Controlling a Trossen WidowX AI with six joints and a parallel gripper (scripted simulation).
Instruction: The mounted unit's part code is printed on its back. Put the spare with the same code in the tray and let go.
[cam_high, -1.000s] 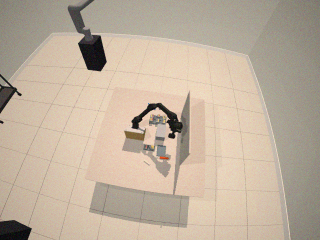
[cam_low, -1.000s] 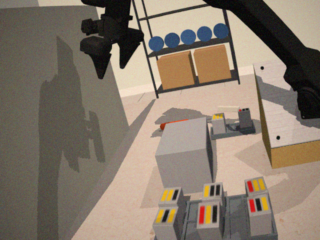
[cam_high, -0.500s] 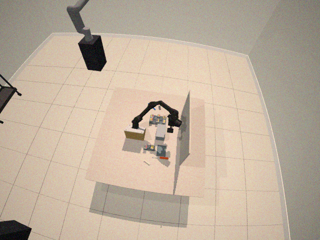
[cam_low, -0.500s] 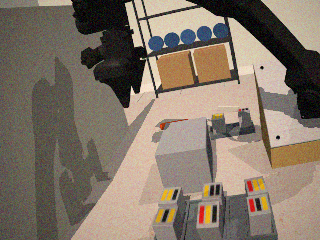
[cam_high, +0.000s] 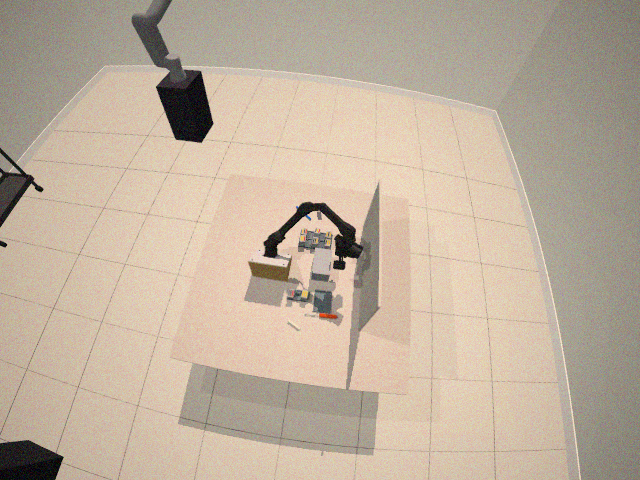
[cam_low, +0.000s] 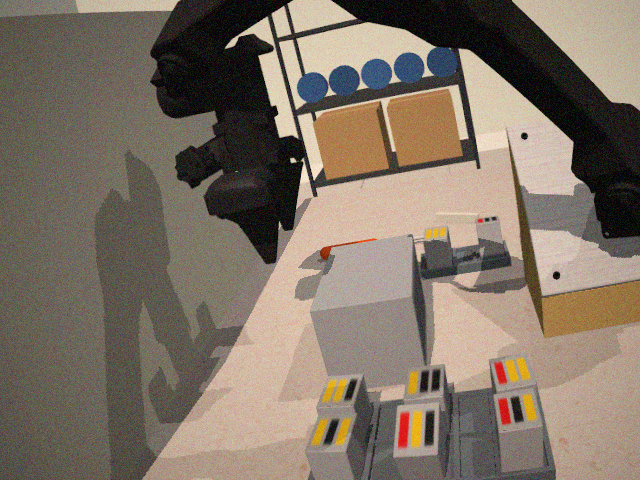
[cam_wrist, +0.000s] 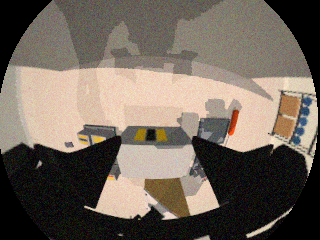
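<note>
My gripper tip is 80 mm past the grey spare block, 200 mm to the right of it and 100 mm above it. Round my gripper tip: grey mounted unit 90 mm behind, 90 mm below; then flat grey tray 40 mm behind, 210 mm to the right, 140 mm below; then tall grey wall panel 160 mm ahead, 10 mm to the left, 80 mm above.
</note>
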